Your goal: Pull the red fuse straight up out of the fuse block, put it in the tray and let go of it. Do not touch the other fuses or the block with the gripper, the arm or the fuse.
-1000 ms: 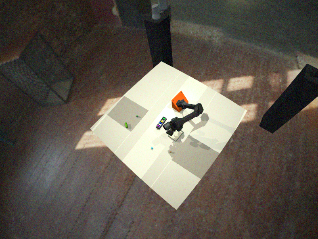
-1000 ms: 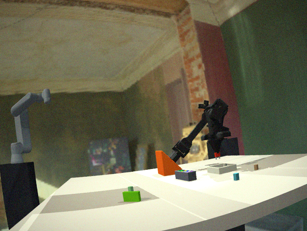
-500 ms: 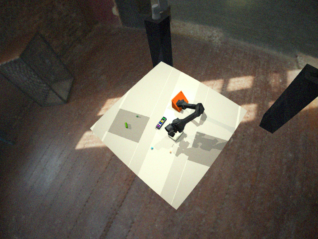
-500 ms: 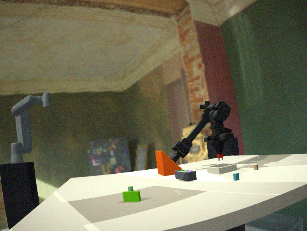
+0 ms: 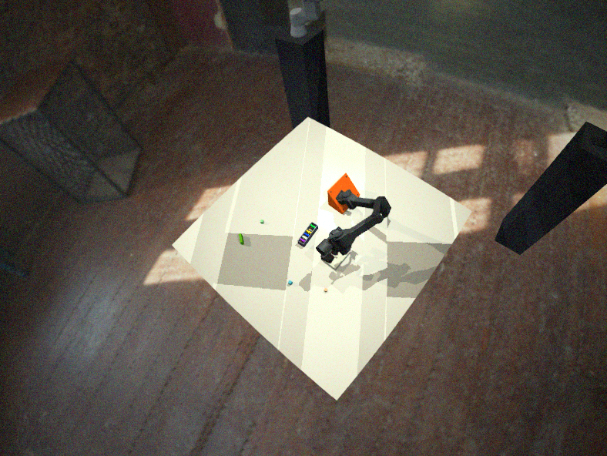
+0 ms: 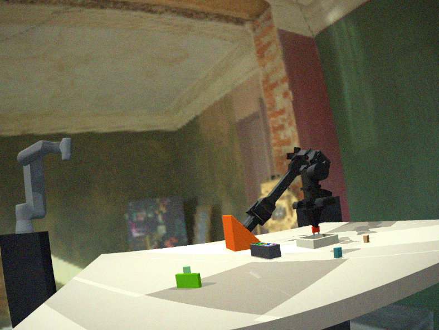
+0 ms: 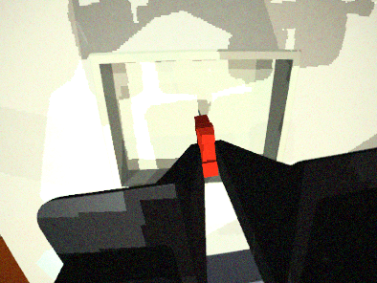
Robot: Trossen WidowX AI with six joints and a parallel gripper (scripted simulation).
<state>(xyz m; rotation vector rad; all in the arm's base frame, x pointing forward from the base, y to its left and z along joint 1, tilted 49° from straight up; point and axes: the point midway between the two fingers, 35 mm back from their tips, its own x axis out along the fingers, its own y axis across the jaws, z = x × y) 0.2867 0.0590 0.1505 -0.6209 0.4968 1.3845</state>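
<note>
My gripper tip is 1 cm above the red fuse. From my gripper tip the other things lie so: yellow fuse 20 cm to the right, 4 cm below, 3 cm behind; brown cube 19 cm ahead, 7 cm to the left, 5 cm below; tray 6 cm below.
</note>
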